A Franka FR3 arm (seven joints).
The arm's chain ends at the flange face. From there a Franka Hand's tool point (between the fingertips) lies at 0.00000 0.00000 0.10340 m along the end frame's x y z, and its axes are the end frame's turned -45 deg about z.
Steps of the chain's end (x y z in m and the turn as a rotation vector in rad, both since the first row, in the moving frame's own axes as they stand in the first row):
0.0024, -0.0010, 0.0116, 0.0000, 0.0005, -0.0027
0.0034, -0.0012, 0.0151, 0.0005, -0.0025, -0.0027
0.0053, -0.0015, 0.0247, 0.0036, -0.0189, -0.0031
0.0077, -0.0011, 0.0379, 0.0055, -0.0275, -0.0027
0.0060, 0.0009, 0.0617, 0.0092, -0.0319, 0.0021
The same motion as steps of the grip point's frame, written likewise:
0.0024, 0.0010, 0.0116, -0.0004, 0.0004, -0.0027
0.0031, 0.0013, 0.0151, 0.0021, -0.0014, -0.0027
0.0037, 0.0010, 0.0247, 0.0159, -0.0108, -0.0031
0.0046, 0.0023, 0.0379, 0.0233, -0.0156, -0.0027
0.0019, 0.0019, 0.0616, 0.0291, -0.0161, 0.0021

